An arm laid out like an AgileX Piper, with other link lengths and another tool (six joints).
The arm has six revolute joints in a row. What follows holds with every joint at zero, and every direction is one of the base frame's. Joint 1 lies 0.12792 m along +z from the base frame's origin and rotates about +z. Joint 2 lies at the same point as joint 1 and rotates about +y. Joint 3 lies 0.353 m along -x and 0.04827 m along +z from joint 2 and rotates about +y. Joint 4 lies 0.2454 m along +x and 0.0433 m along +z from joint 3 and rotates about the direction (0.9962, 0, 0.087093). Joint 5 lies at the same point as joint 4 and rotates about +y. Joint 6 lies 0.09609 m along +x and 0.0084 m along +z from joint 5 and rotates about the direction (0.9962, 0, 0.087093). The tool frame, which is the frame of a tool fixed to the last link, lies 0.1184 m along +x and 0.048 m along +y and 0.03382 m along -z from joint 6; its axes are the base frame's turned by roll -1.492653, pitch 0.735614 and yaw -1.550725 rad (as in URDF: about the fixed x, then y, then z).
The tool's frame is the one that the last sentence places.
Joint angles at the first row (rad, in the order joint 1, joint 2, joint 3, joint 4, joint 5, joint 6):
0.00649, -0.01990, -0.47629, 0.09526, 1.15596, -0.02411
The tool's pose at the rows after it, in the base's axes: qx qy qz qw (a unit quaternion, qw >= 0); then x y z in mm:
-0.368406, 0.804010, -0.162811, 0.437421, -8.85, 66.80, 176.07
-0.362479, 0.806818, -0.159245, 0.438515, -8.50, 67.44, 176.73
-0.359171, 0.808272, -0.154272, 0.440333, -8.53, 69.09, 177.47
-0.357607, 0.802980, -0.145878, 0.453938, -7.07, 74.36, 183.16
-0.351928, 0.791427, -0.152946, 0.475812, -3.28, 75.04, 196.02
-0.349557, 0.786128, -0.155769, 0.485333, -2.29, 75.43, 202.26
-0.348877, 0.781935, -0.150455, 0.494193, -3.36, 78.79, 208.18
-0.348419, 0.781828, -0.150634, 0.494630, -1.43, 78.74, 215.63
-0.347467, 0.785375, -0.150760, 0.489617, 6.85, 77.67, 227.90
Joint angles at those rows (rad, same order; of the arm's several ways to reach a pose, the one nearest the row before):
0.00646, -0.01993, -0.47628, 0.09529, 1.15598, -0.02413
0.00651, -0.01990, -0.47630, 0.09524, 1.15597, -0.00900
0.00651, -0.01992, -0.47628, 0.10142, 1.15596, 0.00002
0.00650, -0.01990, -0.48047, 0.12766, 1.13876, 0.00001
0.00647, -0.01990, -0.50245, 0.13194, 1.10812, -0.00002
0.00650, -0.01990, -0.51479, 0.13424, 1.09752, 0.00001
0.00646, -0.01992, -0.52793, 0.15120, 1.09608, -0.00002
0.00649, 0.00287, -0.54639, 0.15112, 1.09063, 0.00000
0.00651, 0.06242, -0.57067, 0.14656, 1.06607, 0.00003

